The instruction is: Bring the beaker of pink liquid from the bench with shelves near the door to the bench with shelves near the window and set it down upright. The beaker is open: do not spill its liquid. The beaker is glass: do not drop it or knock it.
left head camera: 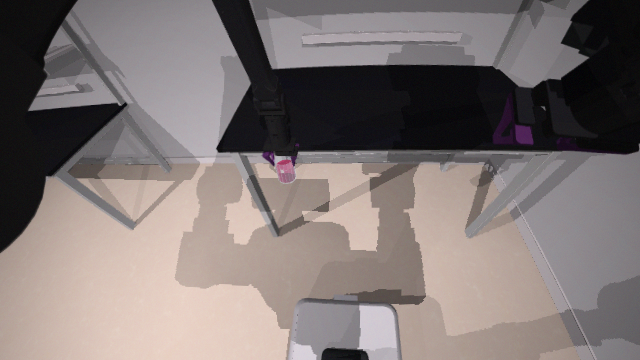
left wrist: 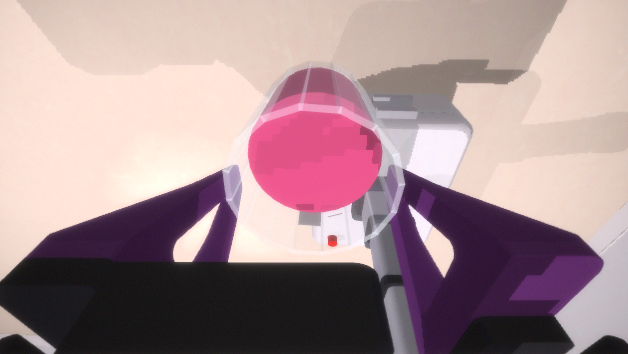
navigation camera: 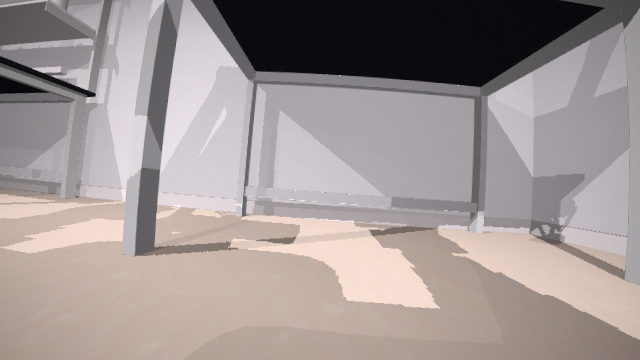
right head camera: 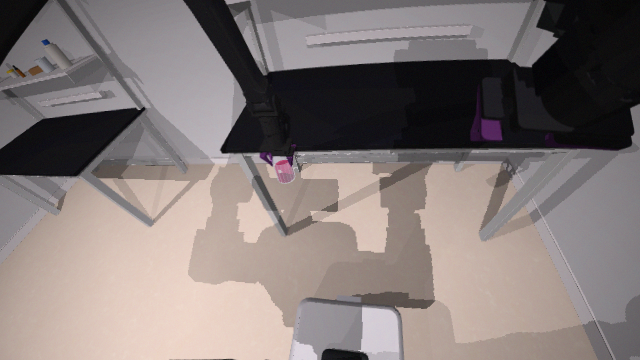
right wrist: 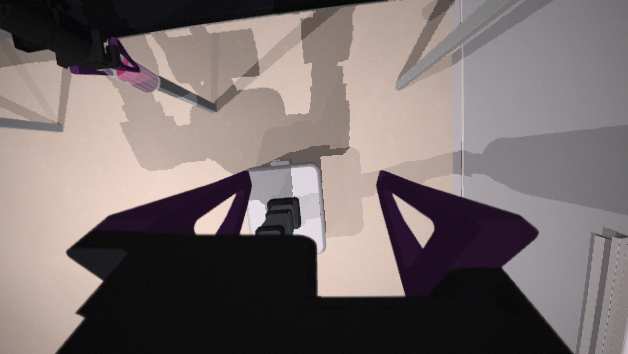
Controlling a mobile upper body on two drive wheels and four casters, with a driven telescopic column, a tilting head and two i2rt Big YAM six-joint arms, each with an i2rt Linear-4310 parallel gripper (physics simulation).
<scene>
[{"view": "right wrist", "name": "my left gripper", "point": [125, 71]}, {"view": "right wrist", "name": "my right gripper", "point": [314, 177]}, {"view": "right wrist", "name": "glass beaker of pink liquid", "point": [147, 81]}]
</scene>
